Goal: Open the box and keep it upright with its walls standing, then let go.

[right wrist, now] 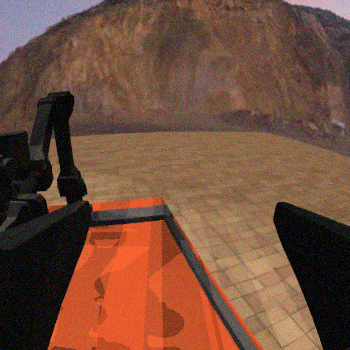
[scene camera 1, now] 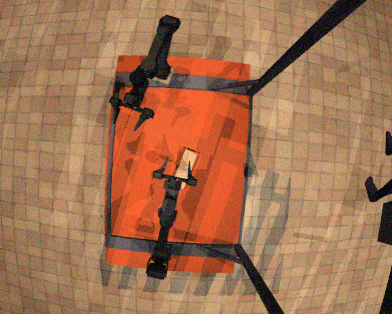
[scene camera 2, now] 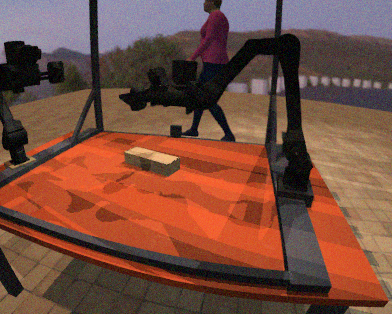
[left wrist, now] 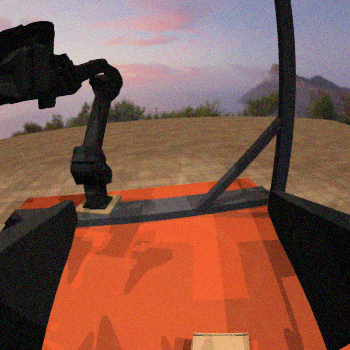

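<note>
A pale, long, low box lies on the orange table. No raised walls show on it, and its top looks covered. My left gripper is open and empty, high above the table. It overlaps part of the box in scene camera 1. In the left wrist view part of the box shows at the bottom edge. My right gripper is open and empty, raised near the table's upper-left corner in scene camera 1, apart from the box.
Dark rails edge the table. Upright posts rise at its corners. A small dark block sits at the far edge. A person in pink is beyond the table.
</note>
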